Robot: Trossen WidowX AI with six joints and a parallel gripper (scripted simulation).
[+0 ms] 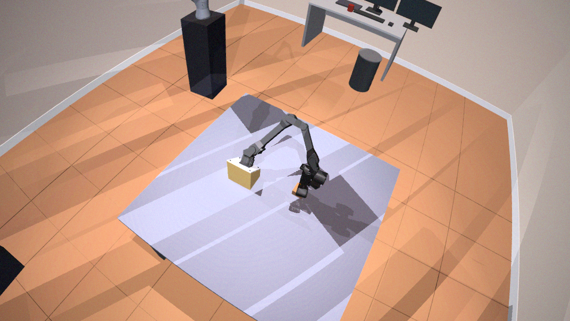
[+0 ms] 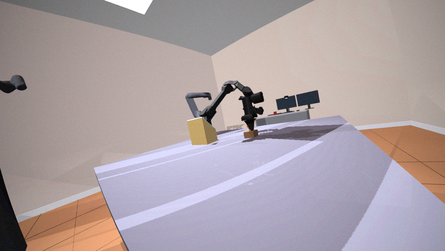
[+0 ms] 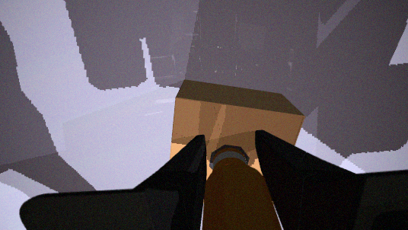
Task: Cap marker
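Right now the orange cap is 4 cm above my gripper tip and 2 cm behind it. From my gripper tip the other things lie so: holder block 2 cm below, 1 cm behind.
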